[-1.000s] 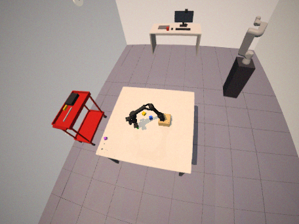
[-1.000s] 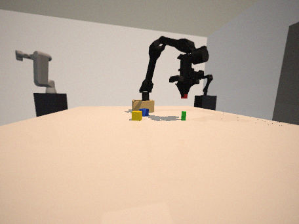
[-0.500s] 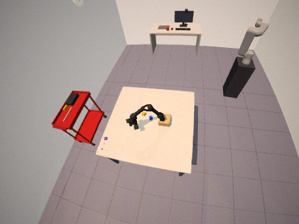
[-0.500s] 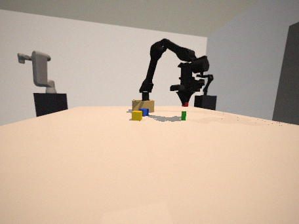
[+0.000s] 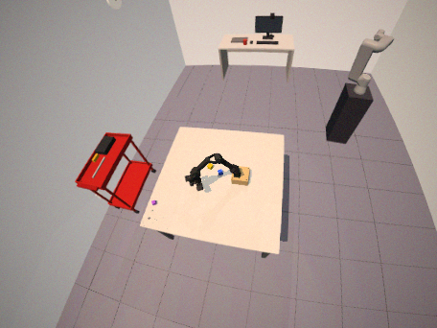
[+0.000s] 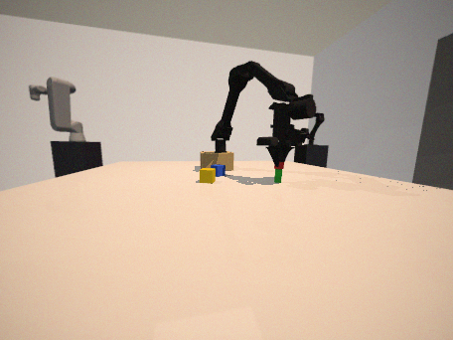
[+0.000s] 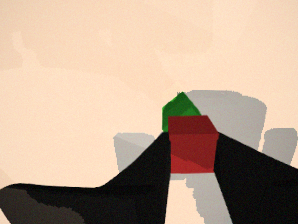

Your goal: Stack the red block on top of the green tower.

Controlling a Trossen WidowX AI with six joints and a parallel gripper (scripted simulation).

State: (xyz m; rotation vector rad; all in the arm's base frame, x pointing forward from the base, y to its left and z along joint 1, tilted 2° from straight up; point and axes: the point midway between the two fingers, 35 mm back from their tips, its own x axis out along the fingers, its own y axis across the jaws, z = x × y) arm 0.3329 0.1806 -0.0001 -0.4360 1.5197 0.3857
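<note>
Now: the red block right at my gripper tip. The rest, counted from my gripper tip: yellow block 20 mm behind, 250 mm to the right, 30 mm below; then purple block 410 mm ahead, 280 mm to the left, 40 mm below; then blue block 150 mm behind, 210 mm to the right, 30 mm below.
</note>
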